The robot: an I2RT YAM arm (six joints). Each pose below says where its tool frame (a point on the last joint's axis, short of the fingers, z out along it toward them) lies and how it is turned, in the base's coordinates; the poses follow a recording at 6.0 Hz.
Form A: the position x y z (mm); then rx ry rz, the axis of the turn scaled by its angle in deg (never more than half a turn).
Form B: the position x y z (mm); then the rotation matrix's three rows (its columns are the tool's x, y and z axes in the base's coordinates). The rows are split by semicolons. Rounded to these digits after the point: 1 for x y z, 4 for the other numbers.
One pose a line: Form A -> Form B
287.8, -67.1, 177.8, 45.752, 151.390, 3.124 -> 287.8, -67.1, 177.8; -0.7671, 0.5265, 0.3667; 0.5411, 0.8379, -0.0710; -0.3447, 0.1439, -0.9276
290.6, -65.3, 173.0, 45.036, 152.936, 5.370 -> 290.6, -65.3, 173.0; -0.7824, 0.5125, 0.3539; 0.5360, 0.8434, -0.0363; -0.3170, 0.1613, -0.9346
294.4, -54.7, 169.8, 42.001, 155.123, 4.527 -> 294.4, -54.7, 169.8; -0.8115, 0.4808, 0.3321; 0.4993, 0.8658, -0.0332; -0.3034, 0.1389, -0.9427
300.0, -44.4, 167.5, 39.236, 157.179, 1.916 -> 300.0, -44.4, 167.5; -0.8367, 0.4548, 0.3052; 0.4621, 0.8853, -0.0524; -0.2940, 0.0972, -0.9509
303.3, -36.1, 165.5, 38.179, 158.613, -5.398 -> 303.3, -36.1, 165.5; -0.8504, 0.4544, 0.2652; 0.4353, 0.8908, -0.1304; -0.2955, 0.0046, -0.9553
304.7, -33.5, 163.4, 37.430, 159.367, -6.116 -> 304.7, -33.5, 163.4; -0.8580, 0.4462, 0.2544; 0.4253, 0.8949, -0.1349; -0.2878, -0.0075, -0.9576
